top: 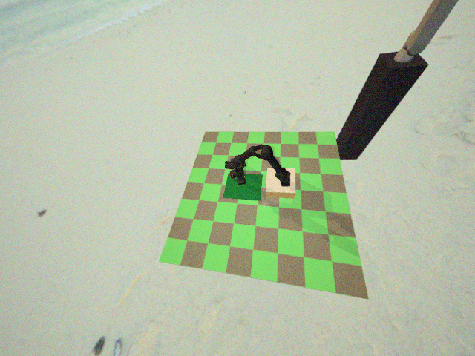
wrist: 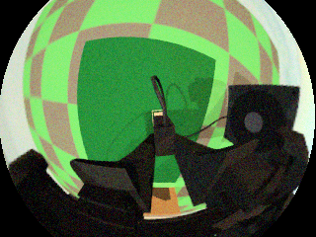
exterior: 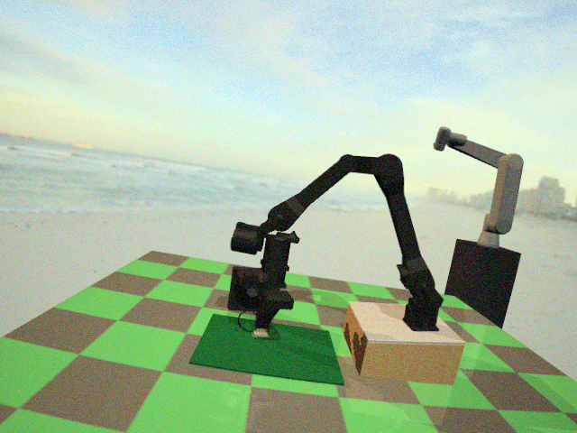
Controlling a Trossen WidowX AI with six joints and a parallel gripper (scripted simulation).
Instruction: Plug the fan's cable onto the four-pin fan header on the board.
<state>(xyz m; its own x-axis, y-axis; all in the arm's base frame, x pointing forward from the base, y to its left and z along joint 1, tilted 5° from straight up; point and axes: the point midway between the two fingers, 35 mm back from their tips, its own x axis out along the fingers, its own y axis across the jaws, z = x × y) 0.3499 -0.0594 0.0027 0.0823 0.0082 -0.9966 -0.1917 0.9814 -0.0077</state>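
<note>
Now: the four-pin fan header 40 mm below my gripper tip and 10 mm ahead of it. The rest, counted from my gripper tip: black fan (150 mm to the right, 40 mm ahead, 20 mm above); then dark green board (50 mm below, 40 mm to the left, 10 mm behind); then dark fan plug (10 mm ahead, 10 mm above).
</note>
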